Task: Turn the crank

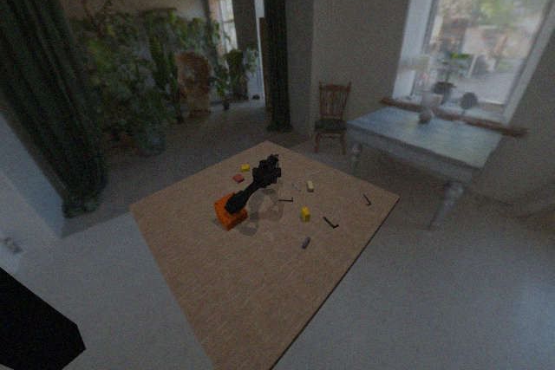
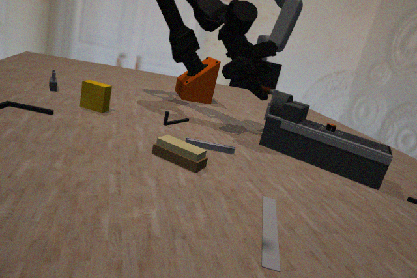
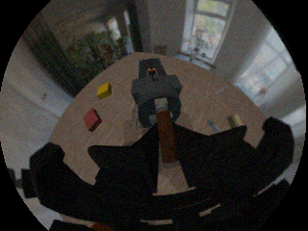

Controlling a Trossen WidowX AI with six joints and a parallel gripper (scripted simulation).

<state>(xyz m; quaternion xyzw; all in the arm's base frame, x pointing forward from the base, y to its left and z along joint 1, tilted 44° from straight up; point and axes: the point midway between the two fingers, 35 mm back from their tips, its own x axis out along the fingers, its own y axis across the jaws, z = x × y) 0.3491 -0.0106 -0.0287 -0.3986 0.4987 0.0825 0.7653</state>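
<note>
Right now my gripper tip is 20 mm past the brown crank handle, 10 mm to the left of it and 20 mm below it. Round my gripper tip: red pointer (130 mm ahead, 90 mm to the left, 20 mm below); red block (70 mm behind, 240 mm to the left, 90 mm below); grey bar (80 mm ahead, 170 mm to the right, 90 mm below).
</note>
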